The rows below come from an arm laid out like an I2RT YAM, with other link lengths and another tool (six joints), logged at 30 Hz.
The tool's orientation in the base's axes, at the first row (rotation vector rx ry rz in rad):
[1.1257, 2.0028, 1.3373]
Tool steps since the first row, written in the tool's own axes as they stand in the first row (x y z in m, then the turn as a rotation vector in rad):
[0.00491, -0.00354, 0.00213, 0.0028, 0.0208, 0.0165]
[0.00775, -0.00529, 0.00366, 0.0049, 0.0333, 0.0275]
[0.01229, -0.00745, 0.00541, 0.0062, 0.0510, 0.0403]
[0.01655, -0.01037, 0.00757, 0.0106, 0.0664, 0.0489]
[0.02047, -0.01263, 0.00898, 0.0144, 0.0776, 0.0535]
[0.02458, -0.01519, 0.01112, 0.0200, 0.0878, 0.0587]
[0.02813, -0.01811, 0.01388, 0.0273, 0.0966, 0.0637]
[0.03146, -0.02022, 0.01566, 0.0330, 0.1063, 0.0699]
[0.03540, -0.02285, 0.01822, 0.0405, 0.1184, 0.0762]
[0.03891, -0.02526, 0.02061, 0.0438, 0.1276, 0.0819]
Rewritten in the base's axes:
[-0.00239, 0.00455, -0.00384, 0.0185, 0.0147, 0.0124]
[-0.00344, 0.00739, -0.00592, 0.0302, 0.0245, 0.0194]
[-0.00540, 0.01169, -0.00836, 0.0457, 0.0355, 0.0303]
[-0.00718, 0.01583, -0.01169, 0.0554, 0.0464, 0.0411]
[-0.00910, 0.01942, -0.01412, 0.0609, 0.0541, 0.0496]
[-0.01068, 0.02348, -0.01712, 0.0655, 0.0633, 0.0571]
[-0.01162, 0.02734, -0.02072, 0.0685, 0.0736, 0.0634]
[-0.01289, 0.03065, -0.02320, 0.0736, 0.0834, 0.0700]
[-0.01408, 0.03478, -0.02644, 0.0787, 0.0952, 0.0789]
[-0.01510, 0.03851, -0.02943, 0.0845, 0.1026, 0.0851]

